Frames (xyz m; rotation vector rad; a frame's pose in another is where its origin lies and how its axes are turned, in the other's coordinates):
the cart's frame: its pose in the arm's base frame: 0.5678 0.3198 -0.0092 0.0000 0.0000 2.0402
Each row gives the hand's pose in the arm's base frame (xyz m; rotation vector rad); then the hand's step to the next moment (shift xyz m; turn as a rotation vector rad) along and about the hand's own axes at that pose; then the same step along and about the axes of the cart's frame.
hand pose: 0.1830 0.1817 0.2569 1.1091 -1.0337 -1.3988
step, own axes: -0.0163 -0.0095 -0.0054 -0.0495 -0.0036 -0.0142
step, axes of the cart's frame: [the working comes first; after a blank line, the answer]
step, axes of the arm's base frame: 0.0041 0.0170 -0.0088 0.0155 0.0492 -0.0017

0.0133 -0.0114 -0.0088 0.0369 -0.0361 -0.0017
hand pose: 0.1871 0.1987 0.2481 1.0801 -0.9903 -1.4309
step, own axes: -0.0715 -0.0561 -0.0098 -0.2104 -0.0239 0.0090
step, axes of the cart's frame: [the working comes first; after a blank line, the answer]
step, axes of the arm's base frame: -0.0006 0.0774 -0.0487 -0.0034 0.2119 0.0021

0.0693 -0.0344 -0.0487 0.1905 -0.0928 0.0021
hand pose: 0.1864 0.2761 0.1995 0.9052 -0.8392 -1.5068
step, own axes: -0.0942 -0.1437 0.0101 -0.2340 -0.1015 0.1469
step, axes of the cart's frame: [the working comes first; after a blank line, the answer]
step, axes of the arm's base frame: -0.0662 0.1102 -0.1145 -0.1593 0.2475 -0.0026

0.1282 0.0091 -0.1145 0.2928 0.0301 -0.0026
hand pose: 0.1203 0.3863 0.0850 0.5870 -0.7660 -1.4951
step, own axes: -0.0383 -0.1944 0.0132 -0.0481 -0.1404 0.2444
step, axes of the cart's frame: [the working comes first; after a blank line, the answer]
step, axes of the arm's base frame: -0.1335 0.0363 -0.1424 -0.2724 0.0733 0.0469

0.0928 0.1026 -0.1424 0.1886 0.2098 0.0469
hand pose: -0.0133 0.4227 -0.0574 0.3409 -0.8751 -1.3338
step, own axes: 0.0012 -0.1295 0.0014 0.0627 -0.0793 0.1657
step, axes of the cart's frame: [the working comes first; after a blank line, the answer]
step, axes of the arm's base frame: -0.0913 -0.0325 -0.0859 -0.1749 -0.0355 0.0762

0.0124 0.0961 -0.0859 0.0474 0.1721 0.0762
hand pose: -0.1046 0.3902 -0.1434 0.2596 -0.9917 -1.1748
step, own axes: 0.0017 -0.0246 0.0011 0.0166 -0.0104 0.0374
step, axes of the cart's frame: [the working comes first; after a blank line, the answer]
step, axes of the arm's base frame: -0.0167 -0.0112 -0.0142 -0.0345 -0.0070 0.0233

-0.0025 0.0200 -0.0142 0.0093 0.0340 0.0233
